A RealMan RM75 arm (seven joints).
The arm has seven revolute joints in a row. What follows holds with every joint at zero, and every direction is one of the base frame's.
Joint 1 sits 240.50 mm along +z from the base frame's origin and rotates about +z.
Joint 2 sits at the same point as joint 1 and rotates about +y.
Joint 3 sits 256.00 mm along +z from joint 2 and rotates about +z.
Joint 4 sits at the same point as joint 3 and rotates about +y.
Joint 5 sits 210.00 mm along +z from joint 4 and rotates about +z.
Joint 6 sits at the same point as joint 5 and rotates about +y.
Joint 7 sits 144.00 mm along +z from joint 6 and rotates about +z.
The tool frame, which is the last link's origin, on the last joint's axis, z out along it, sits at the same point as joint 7; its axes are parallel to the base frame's.
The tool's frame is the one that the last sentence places.
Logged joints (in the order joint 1, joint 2, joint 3, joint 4, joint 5, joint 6, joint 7), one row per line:
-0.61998, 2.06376, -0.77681, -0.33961, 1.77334, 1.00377, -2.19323
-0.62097, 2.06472, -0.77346, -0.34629, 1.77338, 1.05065, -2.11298
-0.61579, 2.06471, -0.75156, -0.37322, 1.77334, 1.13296, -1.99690
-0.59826, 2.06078, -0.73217, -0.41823, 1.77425, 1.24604, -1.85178
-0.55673, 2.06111, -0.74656, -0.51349, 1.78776, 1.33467, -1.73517
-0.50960, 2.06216, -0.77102, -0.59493, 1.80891, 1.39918, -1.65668
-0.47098, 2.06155, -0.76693, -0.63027, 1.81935, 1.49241, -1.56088
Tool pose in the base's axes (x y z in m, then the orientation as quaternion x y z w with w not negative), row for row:
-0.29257, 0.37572, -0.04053, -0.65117, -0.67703, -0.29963, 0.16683
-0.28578, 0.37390, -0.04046, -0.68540, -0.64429, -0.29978, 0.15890
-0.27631, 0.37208, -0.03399, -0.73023, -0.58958, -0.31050, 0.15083
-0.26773, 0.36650, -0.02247, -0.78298, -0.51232, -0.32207, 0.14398
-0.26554, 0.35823, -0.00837, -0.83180, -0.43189, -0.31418, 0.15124
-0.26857, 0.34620, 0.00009, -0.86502, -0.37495, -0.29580, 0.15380
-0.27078, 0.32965, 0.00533, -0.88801, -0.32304, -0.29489, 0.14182
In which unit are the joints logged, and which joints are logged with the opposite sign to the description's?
The joints are logged in radians. Opposite sign: joint 2, joint 3, joint 4.
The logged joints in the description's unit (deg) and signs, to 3 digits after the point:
-35.522, -118.245, 44.508, 19.458, 101.605, 57.512, -125.663
-35.579, -118.300, 44.316, 19.841, 101.607, 60.198, -121.065
-35.282, -118.299, 43.061, 21.384, 101.605, 64.914, -114.414
-34.278, -118.074, 41.950, 23.963, 101.657, 71.393, -106.099
-31.898, -118.093, 42.775, 29.421, 102.431, 76.471, -99.418
-29.198, -118.153, 44.176, 34.087, 103.643, 80.167, -94.921
-26.985, -118.118, 43.942, 36.112, 104.241, 85.509, -89.432

